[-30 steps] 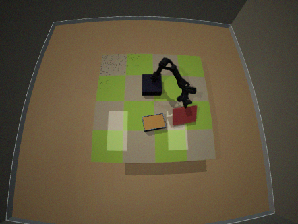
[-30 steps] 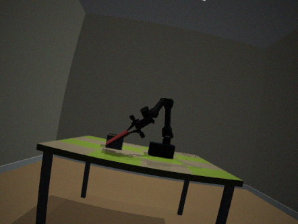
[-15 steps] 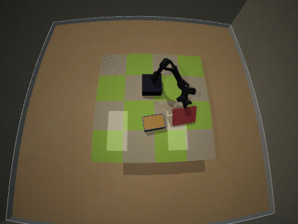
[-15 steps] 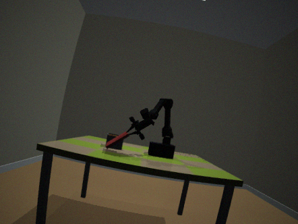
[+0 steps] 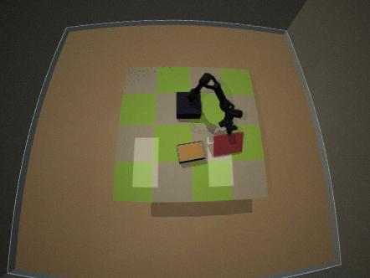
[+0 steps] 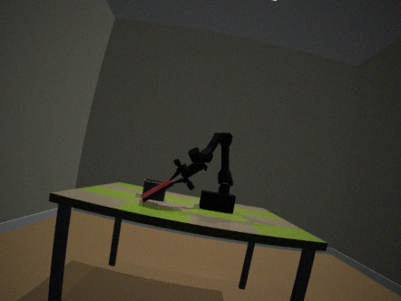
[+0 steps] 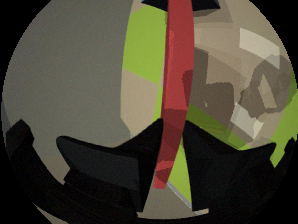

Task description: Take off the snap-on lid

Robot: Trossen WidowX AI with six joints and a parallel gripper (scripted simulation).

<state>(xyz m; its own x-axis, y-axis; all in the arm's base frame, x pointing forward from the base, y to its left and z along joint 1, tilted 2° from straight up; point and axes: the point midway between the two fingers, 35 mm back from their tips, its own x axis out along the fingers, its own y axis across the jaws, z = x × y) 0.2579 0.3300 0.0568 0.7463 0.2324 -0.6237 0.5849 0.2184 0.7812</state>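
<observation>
Now: gripper tip 6 cm short of the red lid, 5 cm above it and 2 cm to the right of it. The rest, counted from my gripper tip: storage box (28 cm to the right, 17 cm ahead, 9 cm below).
</observation>
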